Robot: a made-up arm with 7 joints.
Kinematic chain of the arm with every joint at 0, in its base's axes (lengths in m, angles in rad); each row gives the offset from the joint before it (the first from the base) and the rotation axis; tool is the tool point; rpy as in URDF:
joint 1: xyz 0 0 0.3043 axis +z
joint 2: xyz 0 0 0 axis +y
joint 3: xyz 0 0 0.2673 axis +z
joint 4: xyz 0.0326 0 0 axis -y
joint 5: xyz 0.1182 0 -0.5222 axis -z
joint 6: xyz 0 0 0 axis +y
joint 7: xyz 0.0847 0 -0.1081 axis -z
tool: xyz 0 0 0 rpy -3.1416 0 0
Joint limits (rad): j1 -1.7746..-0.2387 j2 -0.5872..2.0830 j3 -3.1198..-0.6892 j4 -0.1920..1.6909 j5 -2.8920..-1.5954 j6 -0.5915..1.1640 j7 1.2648..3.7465
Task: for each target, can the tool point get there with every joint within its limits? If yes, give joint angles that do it. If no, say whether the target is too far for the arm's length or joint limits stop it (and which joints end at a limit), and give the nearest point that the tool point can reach.
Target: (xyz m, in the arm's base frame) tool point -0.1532 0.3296 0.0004
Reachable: yes | joints -1.5448 -0.0052 -2.7881 0.3999 -2.6206 0.3727 3.5209
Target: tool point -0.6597 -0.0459 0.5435
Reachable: yes | joints -1.3044 0.5672 -1.9115 1.1710 -2.6491 0.7767 3.4350
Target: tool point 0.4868 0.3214 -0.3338
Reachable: no: joint limits stop it (at a limit: joint 1, joint 2, joint 3, joint 6) | nearest point 0.1236 0.3319 -0.1234 | short by 0.420 m
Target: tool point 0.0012 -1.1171 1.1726
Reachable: no: too far | nearest point 0.0007 -0.6591 0.8166 | short by 0.580 m
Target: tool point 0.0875 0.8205 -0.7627
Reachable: no: too far | nearest point 0.0510 0.4786 -0.0901 | short by 0.755 m
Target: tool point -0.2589 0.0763 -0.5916
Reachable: no: joint limits stop it (at a limit: joint 1, joint 2, joint 3, joint 5) | nearest point -0.3283 0.0013 -0.3760 | short by 0.239 m
